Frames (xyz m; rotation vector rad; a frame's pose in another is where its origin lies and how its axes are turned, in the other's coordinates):
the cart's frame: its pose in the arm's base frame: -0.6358 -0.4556 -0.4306 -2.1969 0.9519 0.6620
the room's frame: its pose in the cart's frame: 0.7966 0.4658 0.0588 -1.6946 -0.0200 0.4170
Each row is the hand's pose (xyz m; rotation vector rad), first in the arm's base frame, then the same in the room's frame.
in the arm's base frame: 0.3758 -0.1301 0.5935 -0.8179 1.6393 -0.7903
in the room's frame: -1.1915 1.1964 -1.3426 -2.9259 0.0450 -0.9362
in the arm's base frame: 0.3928 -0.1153 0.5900 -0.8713 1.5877 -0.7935
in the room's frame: -1.1932 1.1891 -1.3641 -2.9622 -0.0197 -0.8756
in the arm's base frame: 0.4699 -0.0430 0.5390 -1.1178 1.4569 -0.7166
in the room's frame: -1.1865 1.1233 -1.4610 2.9650 0.1831 0.6330
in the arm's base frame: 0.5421 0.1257 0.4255 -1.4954 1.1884 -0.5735
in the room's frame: -1.2198 0.9553 -1.5923 2.7477 0.4239 0.2038
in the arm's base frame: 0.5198 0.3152 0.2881 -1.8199 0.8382 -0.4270
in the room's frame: -1.2959 0.7397 -1.6472 2.4810 0.6506 -0.2092
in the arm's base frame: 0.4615 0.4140 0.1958 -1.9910 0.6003 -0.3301
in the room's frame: -1.3447 0.6015 -1.6327 2.2881 0.7706 -0.4420
